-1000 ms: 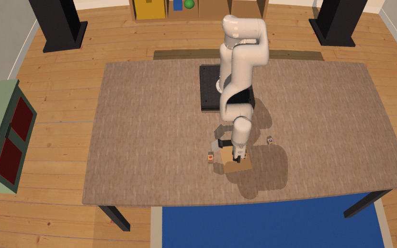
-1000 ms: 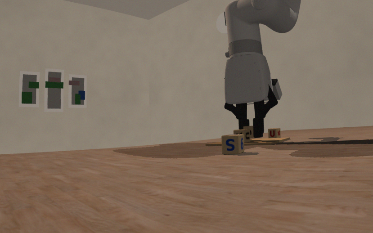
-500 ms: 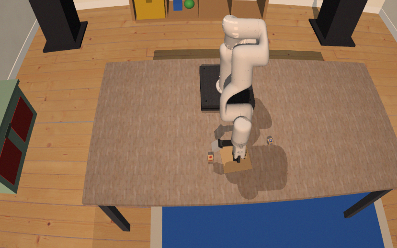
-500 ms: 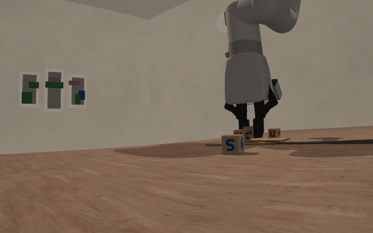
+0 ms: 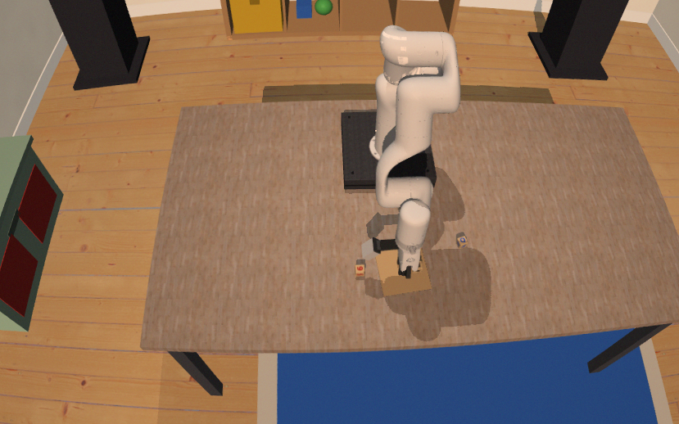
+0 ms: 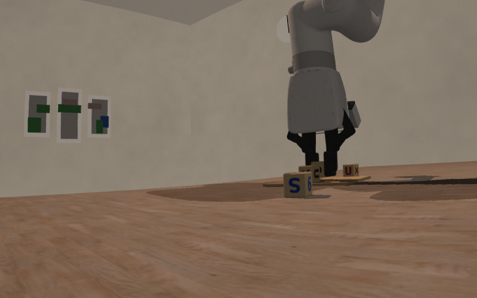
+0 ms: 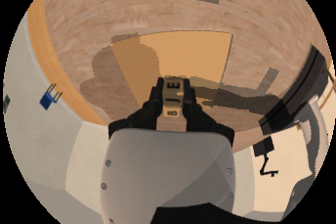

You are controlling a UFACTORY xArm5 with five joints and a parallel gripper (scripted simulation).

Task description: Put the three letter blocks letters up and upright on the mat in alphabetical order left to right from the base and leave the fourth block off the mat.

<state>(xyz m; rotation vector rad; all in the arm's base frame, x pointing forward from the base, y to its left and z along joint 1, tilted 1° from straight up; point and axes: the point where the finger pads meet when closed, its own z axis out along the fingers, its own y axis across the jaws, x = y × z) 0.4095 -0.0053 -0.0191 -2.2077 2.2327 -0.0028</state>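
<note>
Right now the tan mat is 3 cm below my hand. Also, from my hand: letter block: 12 cm to the right, 2 cm below.
</note>
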